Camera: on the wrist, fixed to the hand. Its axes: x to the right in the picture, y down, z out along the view.
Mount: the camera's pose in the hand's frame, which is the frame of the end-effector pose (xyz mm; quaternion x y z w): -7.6 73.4 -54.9 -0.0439 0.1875 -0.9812 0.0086
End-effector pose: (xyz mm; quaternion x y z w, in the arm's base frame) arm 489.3 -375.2 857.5 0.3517 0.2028 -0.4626 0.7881
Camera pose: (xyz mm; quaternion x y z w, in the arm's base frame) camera 549.9 -306.2 852.5 0.1438 -0.5150 0.7025 0.4698
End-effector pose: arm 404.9 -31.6 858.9 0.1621 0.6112 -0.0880 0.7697
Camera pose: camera 377.5 55.9 865.7 0.6156 -0.3125 0.6988 0.1872
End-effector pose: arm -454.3 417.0 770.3 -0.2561 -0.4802 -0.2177 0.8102
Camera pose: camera -377.1 440.4 726.0 -0.4742 0.0939 0.8660 0.1279
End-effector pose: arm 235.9 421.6 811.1 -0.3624 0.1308 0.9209 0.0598
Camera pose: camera 262.2 335.5 792.2 -0.3068 -0.3837 -0.1130 0.8637
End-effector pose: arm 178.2 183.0 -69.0 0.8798 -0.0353 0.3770 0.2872
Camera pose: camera 117.0 149.9 -8.8 -0.0411 0.9003 -0.1152 0.4177
